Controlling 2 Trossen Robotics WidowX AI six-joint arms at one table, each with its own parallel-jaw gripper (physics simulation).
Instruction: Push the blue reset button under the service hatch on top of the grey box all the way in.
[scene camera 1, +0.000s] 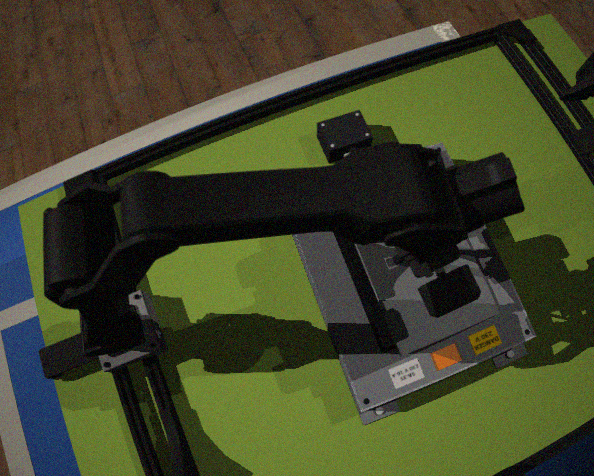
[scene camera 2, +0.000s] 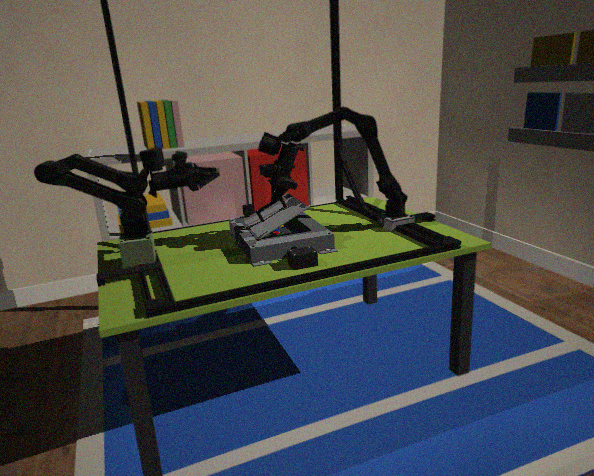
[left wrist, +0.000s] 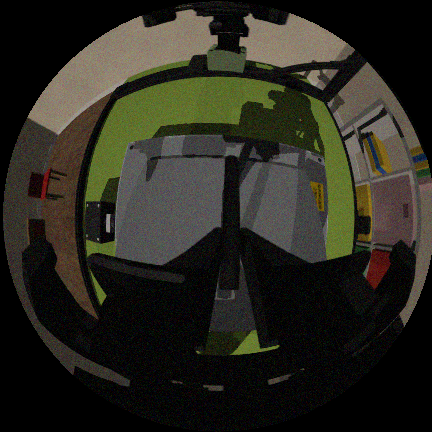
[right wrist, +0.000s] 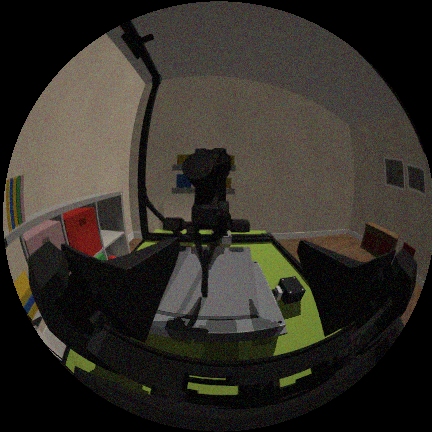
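The grey box (scene camera 1: 325, 280) (scene camera 2: 300, 246) stands on the green table. Its service hatch (scene camera 2: 280, 218) (left wrist: 175, 205) (right wrist: 230, 280) is tilted up, with a dark opening beneath. Small red and blue parts show under it in scene camera 2, too small to tell how far the button stands in; most of the inside is hidden. My left gripper (scene camera 2: 275, 199) (left wrist: 230, 233) is shut on the hatch's black handle (left wrist: 231, 195) (right wrist: 204, 282); the arm hides its fingertips in scene camera 1. My right gripper (scene camera 2: 217, 173) (right wrist: 241, 245) is open and empty, raised beside the box.
A small black block (scene camera 1: 345, 132) (scene camera 2: 302, 257) (left wrist: 100, 222) (right wrist: 291, 289) with a pale connector stands close beside the box. The left arm (scene camera 1: 250, 205) reaches over the box. Black rails (scene camera 2: 280, 282) run along the table edges. Mounting tabs (scene camera 1: 510, 354) stick out from the box.
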